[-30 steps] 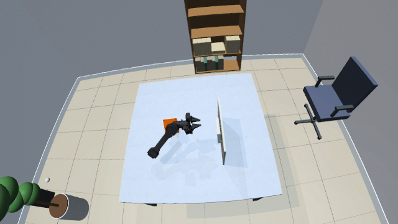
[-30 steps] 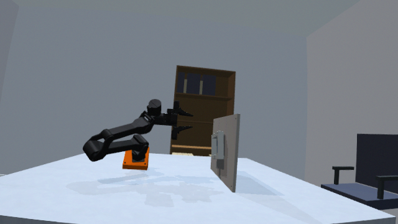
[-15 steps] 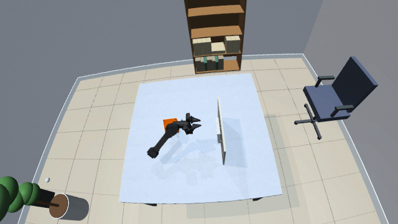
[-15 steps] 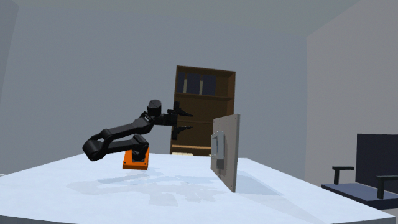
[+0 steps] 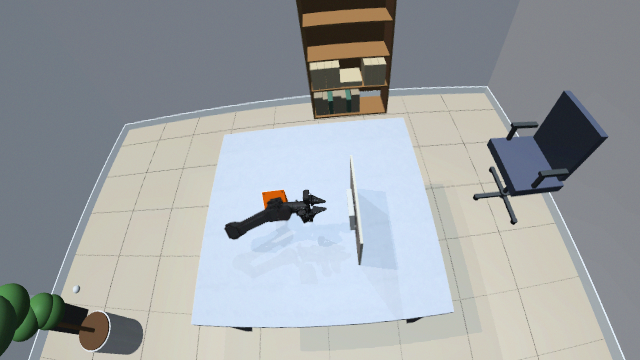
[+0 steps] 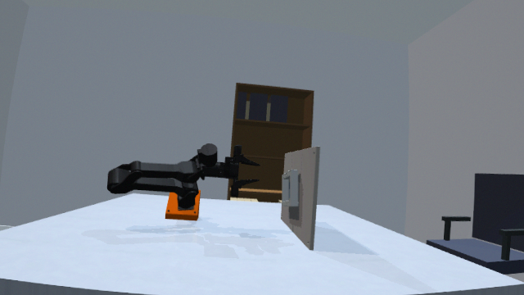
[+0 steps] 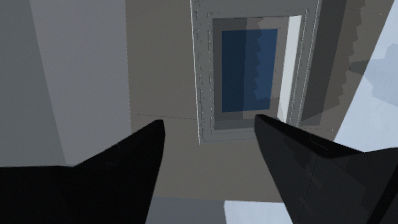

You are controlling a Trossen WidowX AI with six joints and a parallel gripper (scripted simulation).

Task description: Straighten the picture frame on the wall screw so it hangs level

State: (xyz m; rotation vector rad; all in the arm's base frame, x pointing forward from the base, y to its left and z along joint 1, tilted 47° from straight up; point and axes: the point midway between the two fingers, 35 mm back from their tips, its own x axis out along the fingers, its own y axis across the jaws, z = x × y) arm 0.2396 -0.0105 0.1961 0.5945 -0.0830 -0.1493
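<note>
My gripper tip is 12 cm short of the picture frame, 2 cm to the left of it and 5 cm above it. Round my gripper tip: wall panel: 13 cm ahead, 3 cm to the right, 6 cm below.
</note>
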